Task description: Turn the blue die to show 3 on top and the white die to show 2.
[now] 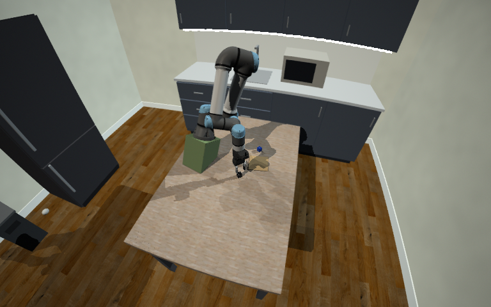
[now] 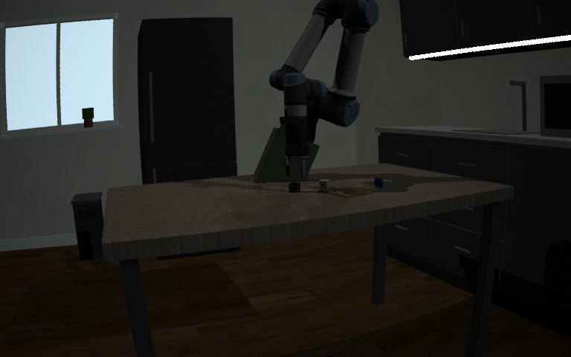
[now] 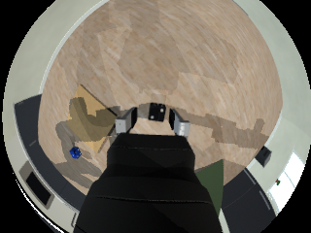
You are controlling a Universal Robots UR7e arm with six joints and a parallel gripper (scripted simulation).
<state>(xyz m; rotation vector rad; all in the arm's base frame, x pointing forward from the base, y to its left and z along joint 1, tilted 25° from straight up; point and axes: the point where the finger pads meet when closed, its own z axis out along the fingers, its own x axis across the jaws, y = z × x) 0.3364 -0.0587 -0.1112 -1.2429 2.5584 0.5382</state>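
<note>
Now: hand 60 mm above the black die and 10 mm past it. From my hand the other things lie so: white die: 110 mm to the left, 60 mm below, 30 mm behind; blue die: 300 mm to the left, 60 mm below, 30 mm ahead; tan mat: 160 mm to the left, 70 mm below, 70 mm ahead.
</note>
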